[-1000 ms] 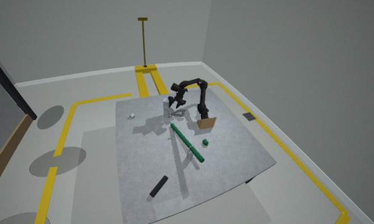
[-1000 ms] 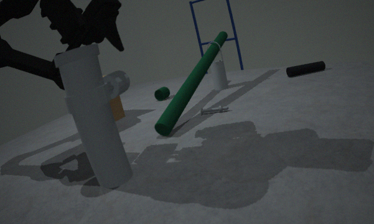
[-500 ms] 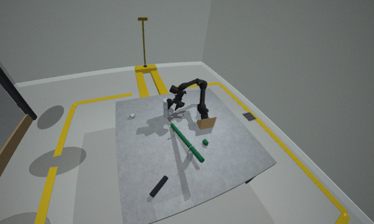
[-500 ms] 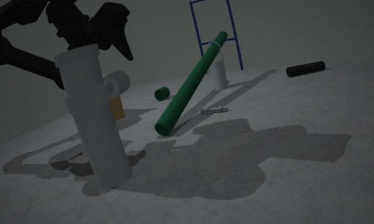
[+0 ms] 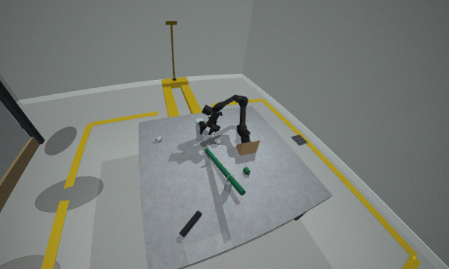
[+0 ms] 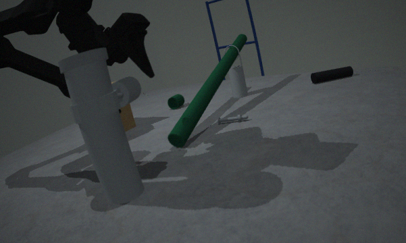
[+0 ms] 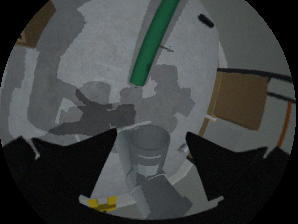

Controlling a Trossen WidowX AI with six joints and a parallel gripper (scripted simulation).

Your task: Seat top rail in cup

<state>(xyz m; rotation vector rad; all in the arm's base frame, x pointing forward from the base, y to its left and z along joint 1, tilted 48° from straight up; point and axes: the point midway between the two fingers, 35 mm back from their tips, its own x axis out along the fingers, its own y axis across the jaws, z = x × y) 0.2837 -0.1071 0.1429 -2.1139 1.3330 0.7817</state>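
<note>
Now: the grey bolt 200 mm to the left of my gripper tip, 120 mm below it and 60 mm ahead of it. Round my gripper tip: green pipe stub (390 mm to the left, 190 mm behind, 100 mm below); then black cylinder (580 mm to the left, 320 mm ahead, 110 mm below).
</note>
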